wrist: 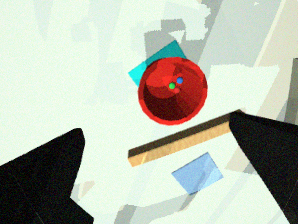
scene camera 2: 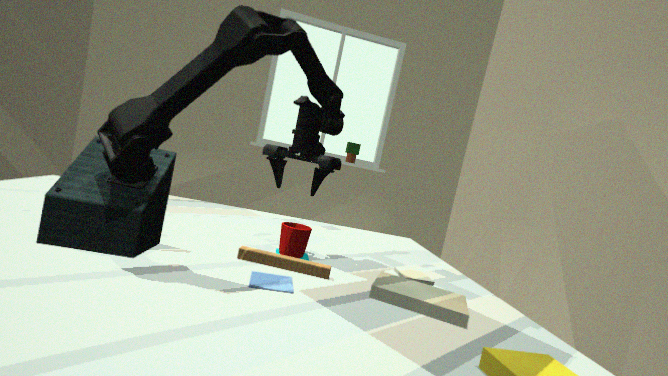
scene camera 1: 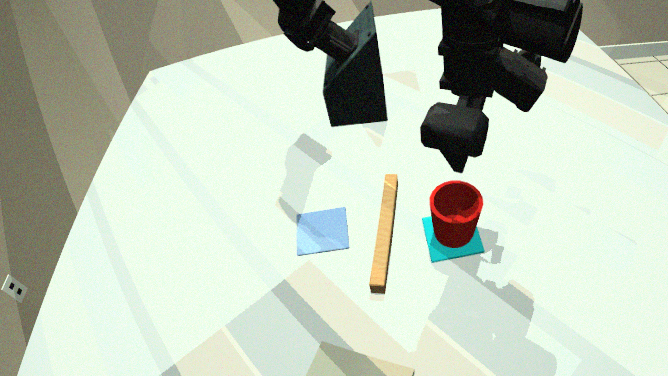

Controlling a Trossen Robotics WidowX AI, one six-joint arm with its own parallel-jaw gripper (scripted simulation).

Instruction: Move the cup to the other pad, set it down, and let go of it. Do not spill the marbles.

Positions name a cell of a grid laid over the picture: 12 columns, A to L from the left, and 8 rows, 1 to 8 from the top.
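Scene:
Wrist view: the gripper (G5) and a red cup (G4) visible. Scene camera 2: the gripper (F5), with the red cup (F6) visible as well. Scene camera 1: the gripper (I4) and the red cup (I5) both visible.

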